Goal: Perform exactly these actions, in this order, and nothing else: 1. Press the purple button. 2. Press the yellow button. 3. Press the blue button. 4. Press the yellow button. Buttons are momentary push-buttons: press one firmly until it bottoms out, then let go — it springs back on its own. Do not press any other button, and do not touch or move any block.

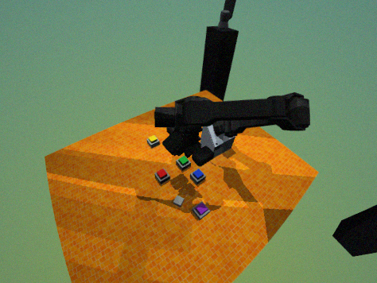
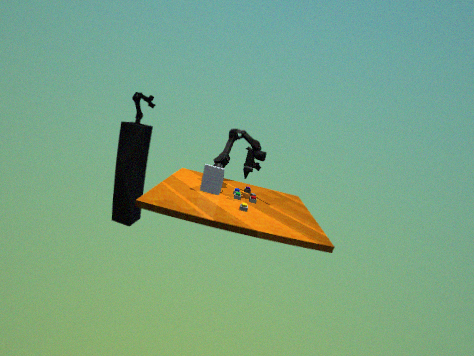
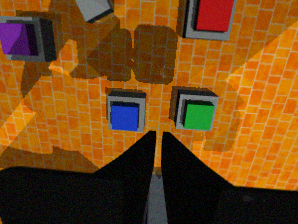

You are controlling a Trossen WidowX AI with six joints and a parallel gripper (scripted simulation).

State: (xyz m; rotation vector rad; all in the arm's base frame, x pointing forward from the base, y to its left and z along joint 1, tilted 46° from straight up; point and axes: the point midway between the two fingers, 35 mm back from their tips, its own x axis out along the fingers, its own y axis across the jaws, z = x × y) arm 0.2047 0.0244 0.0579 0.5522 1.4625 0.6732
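My gripper tip is now 240 mm to the left of the yellow button, 110 mm above it and 40 mm short of it. Also, from my gripper tip: blue button (110 mm below, 40 mm to the left, 40 mm behind); green button (110 mm below, 50 mm to the right, 20 mm behind); red button (110 mm below, 90 mm ahead, 40 mm to the right).
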